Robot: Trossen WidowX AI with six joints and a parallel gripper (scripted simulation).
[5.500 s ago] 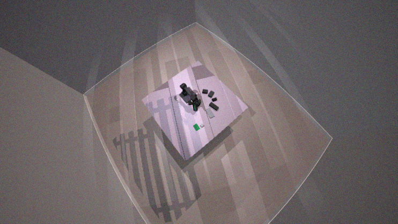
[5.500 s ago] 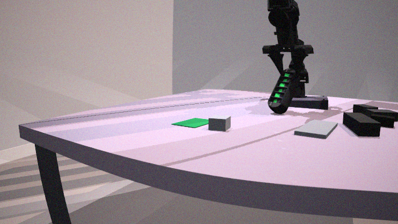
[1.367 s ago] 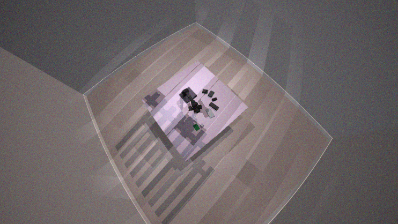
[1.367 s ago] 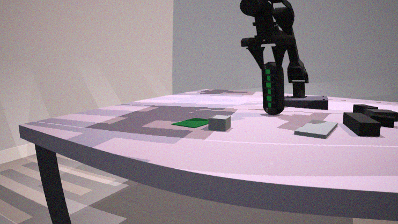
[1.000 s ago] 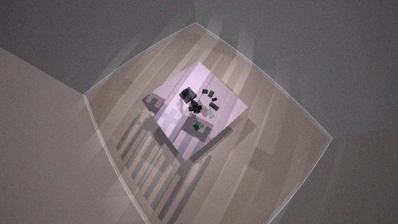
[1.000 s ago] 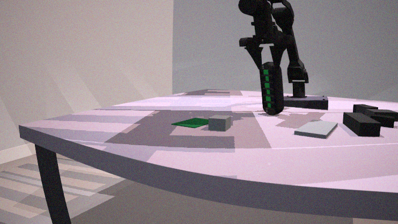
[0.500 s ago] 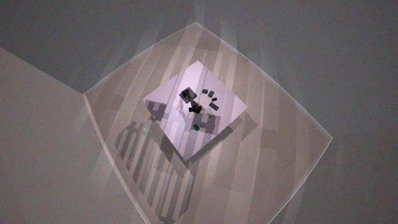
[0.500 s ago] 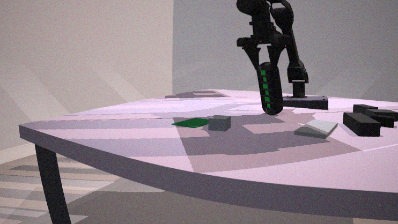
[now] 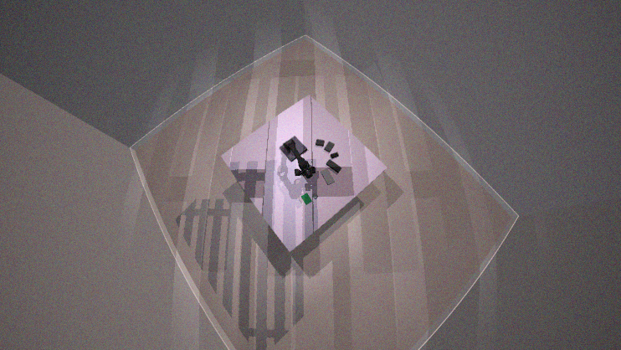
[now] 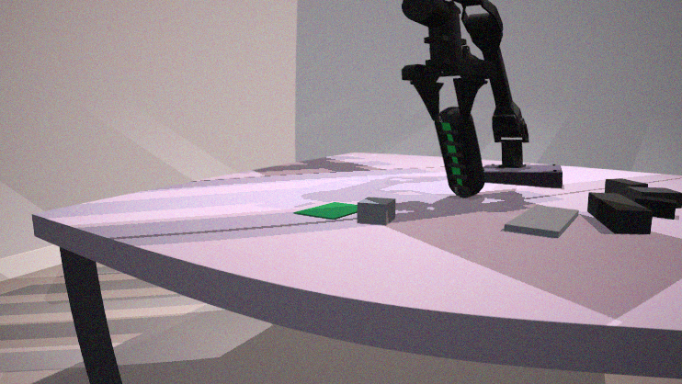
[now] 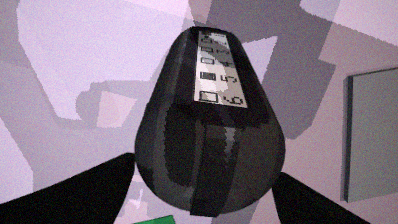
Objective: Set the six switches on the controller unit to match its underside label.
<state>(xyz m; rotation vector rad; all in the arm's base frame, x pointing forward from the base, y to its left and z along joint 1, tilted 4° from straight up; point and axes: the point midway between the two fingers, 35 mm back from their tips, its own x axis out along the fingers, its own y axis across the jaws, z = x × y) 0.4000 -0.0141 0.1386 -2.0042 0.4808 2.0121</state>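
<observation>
Now: the flat green plate 180 mm ahead of my gripper tip, 130 mm below it and 110 mm to the right of it. The rest, counted from my gripper tip: grey cube: 200 mm ahead, 120 mm below, 20 mm to the right; light grey slab: 190 mm to the left, 130 mm below, 100 mm ahead.
</observation>
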